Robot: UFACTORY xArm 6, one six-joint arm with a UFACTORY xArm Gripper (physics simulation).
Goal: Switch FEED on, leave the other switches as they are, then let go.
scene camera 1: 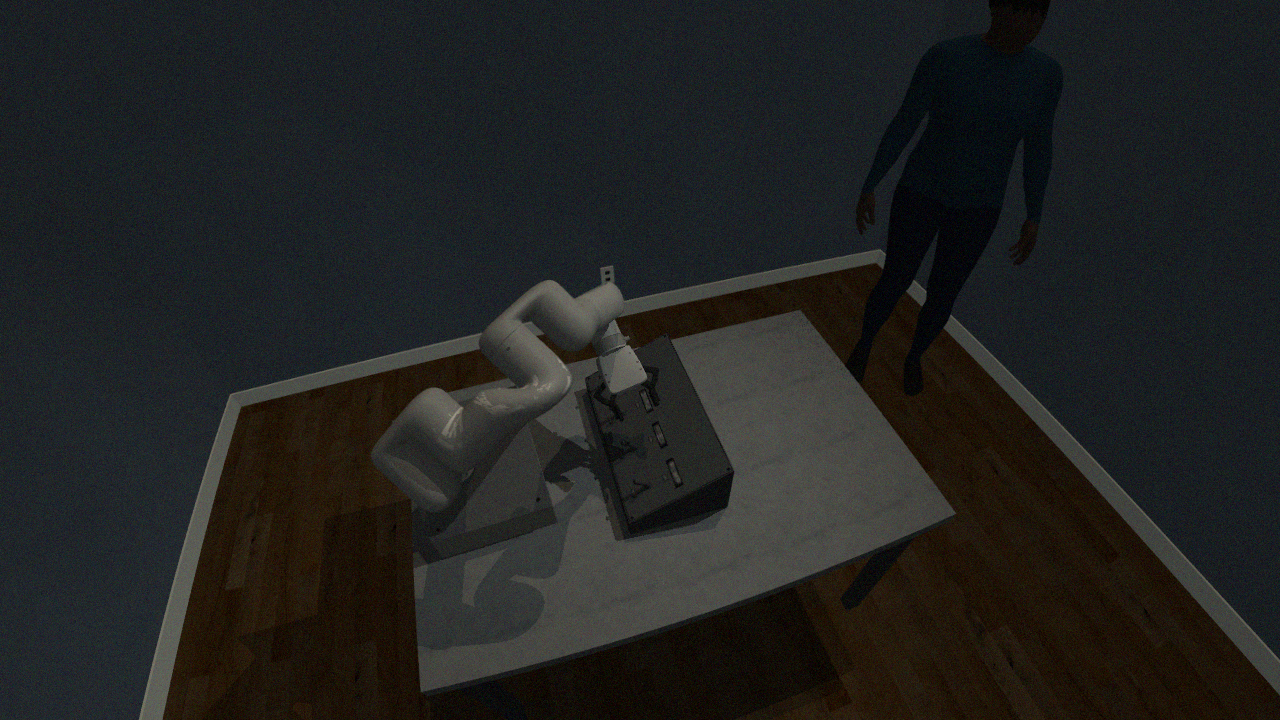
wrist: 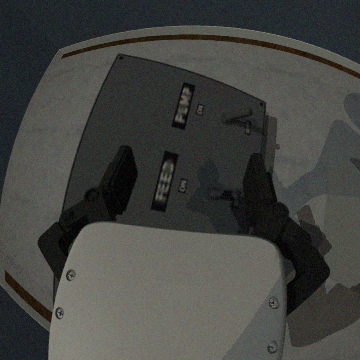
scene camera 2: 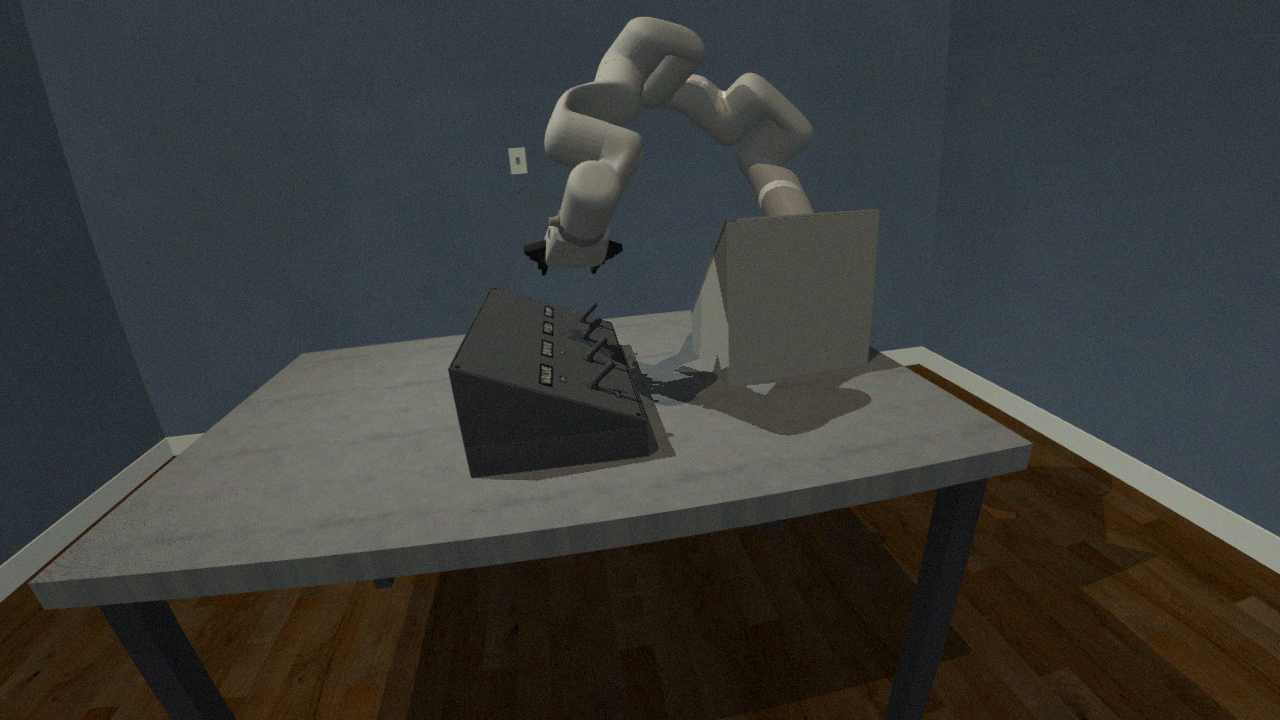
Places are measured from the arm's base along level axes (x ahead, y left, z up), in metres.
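Pixels of known places: gripper, fingertip midpoint: (scene camera 1: 639,413) (wrist: 189,162) (scene camera 2: 568,267); arm's base, origin of the base link: (scene camera 2: 804,252).
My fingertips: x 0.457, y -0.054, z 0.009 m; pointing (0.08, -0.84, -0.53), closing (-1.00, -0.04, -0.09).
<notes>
Ahead of a thing's pixels: the offset from my fingertips to its top centre. "pt": to the spot under its first point. Level surfaces: height alone.
The dark sloped switch panel (scene camera 1: 698,447) (scene camera 2: 546,429) (wrist: 140,100) stands on the table. The FEED label @(0.049 m ahead, 0.000 m left, 0.107 m down) (scene camera 1: 659,434) (scene camera 2: 547,327) (wrist: 164,181) shows between the fingers in the wrist view. Its lever @(0.033 m back, 0.008 m left, 0.100 m down) (scene camera 2: 592,328) (wrist: 227,194) leans away from the ON mark, toward the panel's low edge, in shadow and partly hidden by the right-hand finger. The PUMP lever @(pt 0.054 m back, 0.103 m right, 0.150 m down) (scene camera 1: 637,488) (scene camera 2: 588,313) (wrist: 240,116) and the two levers nearer scene camera 2 lean the same way. My gripper (scene camera 1: 636,407) (scene camera 2: 569,271) (wrist: 189,162) is open and empty, above the panel, touching no lever.
The arm's pale pedestal (scene camera 1: 510,501) (scene camera 2: 796,295) stands beside the panel's low side on the table @(0.229 m down) (scene camera 1: 581,608) (scene camera 2: 313,501). The PUMP label @(0.037 m ahead, 0.120 m right, 0.107 m down) (scene camera 1: 674,471) (scene camera 2: 548,310) (wrist: 183,106) marks the switch beside FEED. A person (scene camera 1: 984,134) stands beyond the table.
</notes>
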